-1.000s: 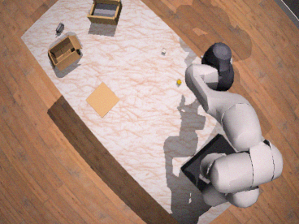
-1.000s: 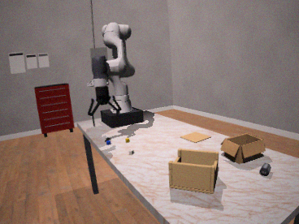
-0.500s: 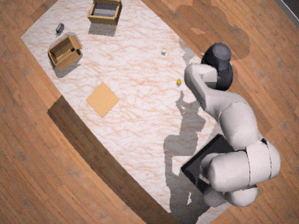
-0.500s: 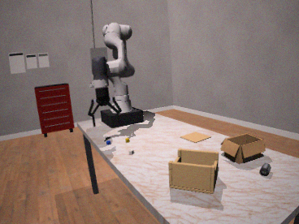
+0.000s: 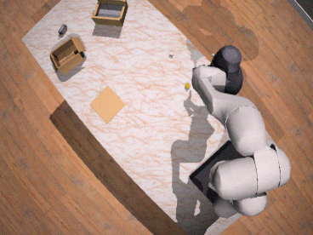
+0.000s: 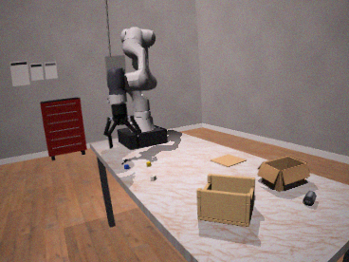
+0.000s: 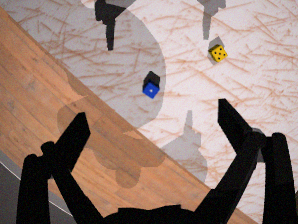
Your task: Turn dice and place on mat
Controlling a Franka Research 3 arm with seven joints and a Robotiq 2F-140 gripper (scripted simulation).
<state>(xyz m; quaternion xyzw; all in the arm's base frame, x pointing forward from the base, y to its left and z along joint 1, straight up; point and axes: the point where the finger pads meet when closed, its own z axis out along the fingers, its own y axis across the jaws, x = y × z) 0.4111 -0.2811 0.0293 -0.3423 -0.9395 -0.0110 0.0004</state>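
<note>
Right now my hand is 120 mm above the blue die. Round my hand: yellow die: 120 mm below, 110 mm to the left, 30 mm ahead; then white die: 220 mm ahead, 120 mm below, 50 mm to the left; then tan mat: 480 mm to the left, 250 mm ahead, 120 mm below.
</note>
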